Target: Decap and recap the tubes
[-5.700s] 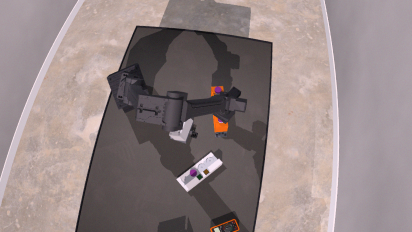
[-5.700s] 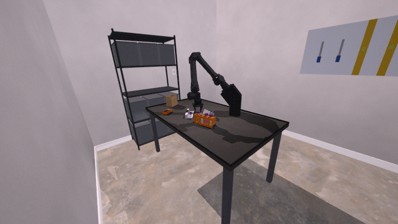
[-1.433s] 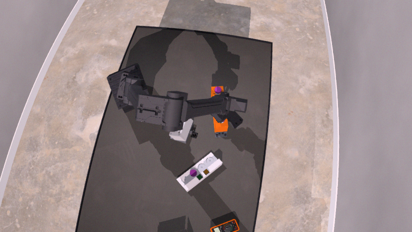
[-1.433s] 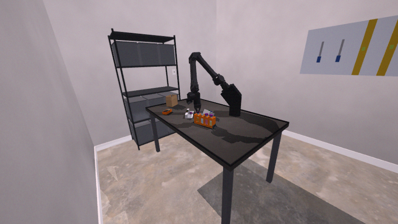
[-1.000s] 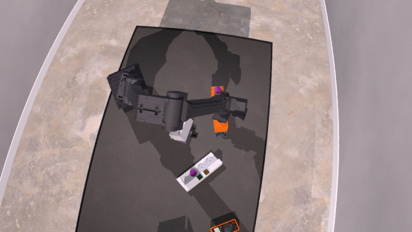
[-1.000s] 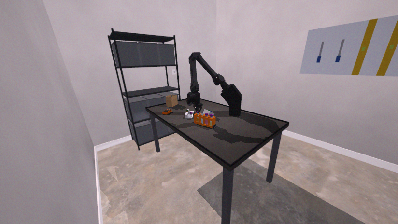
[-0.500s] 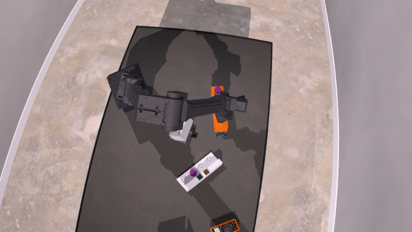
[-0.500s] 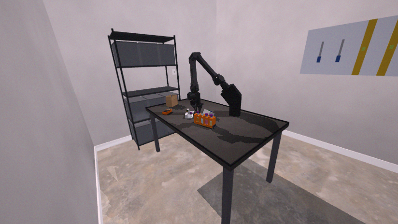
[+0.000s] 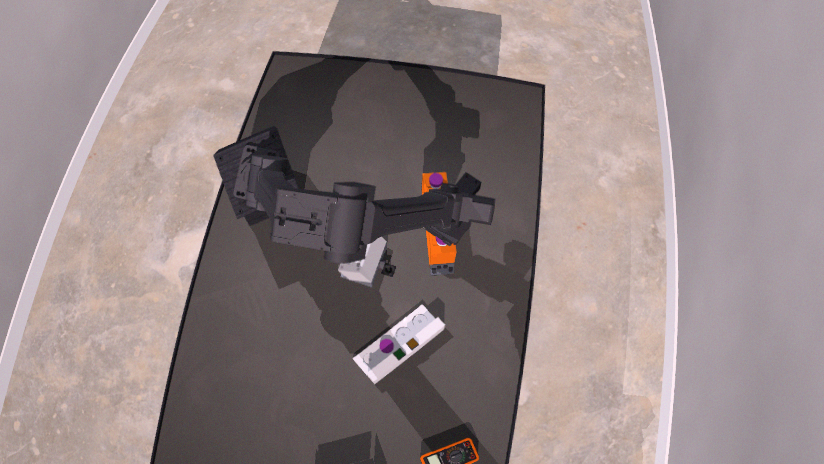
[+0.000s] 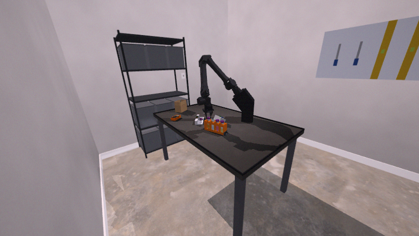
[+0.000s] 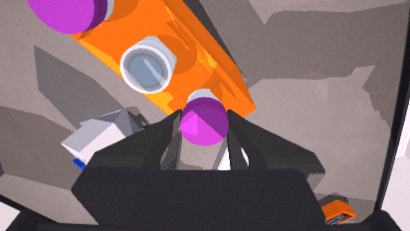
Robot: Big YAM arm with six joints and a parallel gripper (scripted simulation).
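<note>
Right now the cap is right at my hand. The rest, counted from my hand: green key 220 mm behind, 50 mm to the right, 50 mm below; then blue key 210 mm behind, 50 mm below; then key housing 200 mm behind, 60 mm below, 30 mm to the right.
</note>
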